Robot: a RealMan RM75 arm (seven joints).
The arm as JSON. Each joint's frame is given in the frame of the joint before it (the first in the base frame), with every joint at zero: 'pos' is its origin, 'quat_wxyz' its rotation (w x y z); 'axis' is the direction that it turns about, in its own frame. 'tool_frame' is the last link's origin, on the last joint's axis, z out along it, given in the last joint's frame.
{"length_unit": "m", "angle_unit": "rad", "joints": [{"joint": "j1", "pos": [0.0, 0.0, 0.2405], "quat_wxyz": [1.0, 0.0, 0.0, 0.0], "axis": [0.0, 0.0, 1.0]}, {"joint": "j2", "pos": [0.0, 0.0, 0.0], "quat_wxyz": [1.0, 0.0, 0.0, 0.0], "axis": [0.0, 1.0, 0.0]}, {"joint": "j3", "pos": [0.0, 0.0, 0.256], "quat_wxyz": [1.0, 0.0, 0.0, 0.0], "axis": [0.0, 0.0, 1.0]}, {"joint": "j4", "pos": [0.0, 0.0, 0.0], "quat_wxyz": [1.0, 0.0, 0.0, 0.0], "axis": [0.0, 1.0, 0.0]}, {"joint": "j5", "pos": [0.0, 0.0, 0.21], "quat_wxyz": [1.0, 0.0, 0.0, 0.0], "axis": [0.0, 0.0, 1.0]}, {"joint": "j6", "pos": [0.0, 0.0, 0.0], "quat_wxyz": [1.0, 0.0, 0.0, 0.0], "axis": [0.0, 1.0, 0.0]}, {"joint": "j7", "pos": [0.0, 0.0, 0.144], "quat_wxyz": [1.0, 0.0, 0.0, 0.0], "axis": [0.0, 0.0, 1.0]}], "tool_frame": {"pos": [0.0, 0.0, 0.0], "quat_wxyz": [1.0, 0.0, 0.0, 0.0]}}
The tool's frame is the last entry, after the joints.
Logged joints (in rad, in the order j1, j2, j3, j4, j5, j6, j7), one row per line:
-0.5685, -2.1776, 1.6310, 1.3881, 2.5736, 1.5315, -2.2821
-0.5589, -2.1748, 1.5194, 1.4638, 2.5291, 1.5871, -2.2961
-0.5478, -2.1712, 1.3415, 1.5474, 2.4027, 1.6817, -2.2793
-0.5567, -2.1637, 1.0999, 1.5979, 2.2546, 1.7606, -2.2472
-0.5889, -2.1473, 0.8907, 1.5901, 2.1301, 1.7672, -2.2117
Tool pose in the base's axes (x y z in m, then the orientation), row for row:
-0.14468, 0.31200, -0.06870, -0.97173, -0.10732, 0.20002, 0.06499
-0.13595, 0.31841, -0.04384, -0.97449, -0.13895, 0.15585, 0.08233
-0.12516, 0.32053, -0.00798, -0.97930, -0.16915, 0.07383, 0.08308
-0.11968, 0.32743, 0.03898, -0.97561, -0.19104, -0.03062, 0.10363
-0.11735, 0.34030, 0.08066, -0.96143, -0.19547, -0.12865, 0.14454
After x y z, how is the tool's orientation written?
As a quaternion, x y z w.
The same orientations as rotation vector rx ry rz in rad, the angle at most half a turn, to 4 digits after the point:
-2.9326, -0.3239, 0.6036
-2.9107, -0.4150, 0.4655
-2.9238, -0.5050, 0.2204
-2.8779, -0.5635, -0.0903
-2.7706, -0.5633, -0.3707

